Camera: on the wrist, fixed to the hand. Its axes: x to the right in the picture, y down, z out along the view.
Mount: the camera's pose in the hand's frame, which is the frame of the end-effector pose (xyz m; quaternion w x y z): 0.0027 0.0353 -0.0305 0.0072 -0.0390 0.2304 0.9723
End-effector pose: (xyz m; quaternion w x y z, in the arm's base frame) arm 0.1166 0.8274 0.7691 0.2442 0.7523 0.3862 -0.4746
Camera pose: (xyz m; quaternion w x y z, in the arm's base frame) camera 0.1620 0.8302 0.7798 0.4036 0.4807 -0.6539 0.4224
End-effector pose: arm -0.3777 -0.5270 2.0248 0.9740 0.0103 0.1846 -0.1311
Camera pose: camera -0.3770 -0.4915 1.9944 0.0923 0.1718 0.2208 0.9556
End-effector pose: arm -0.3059 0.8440 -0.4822 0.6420 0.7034 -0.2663 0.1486
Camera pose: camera -0.3196 0.8723 -0.4476 0.0511 0.3131 0.5437 -0.7770
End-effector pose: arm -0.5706 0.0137 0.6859 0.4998 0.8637 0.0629 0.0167
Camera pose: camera -0.5675 0.0229 0.7316 0.0066 0.0440 -0.7248 0.6875
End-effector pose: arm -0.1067 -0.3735 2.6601 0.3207 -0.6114 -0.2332 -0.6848
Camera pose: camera -0.1022 -0.4198 2.6558 0.6980 -0.0859 0.6934 0.1569
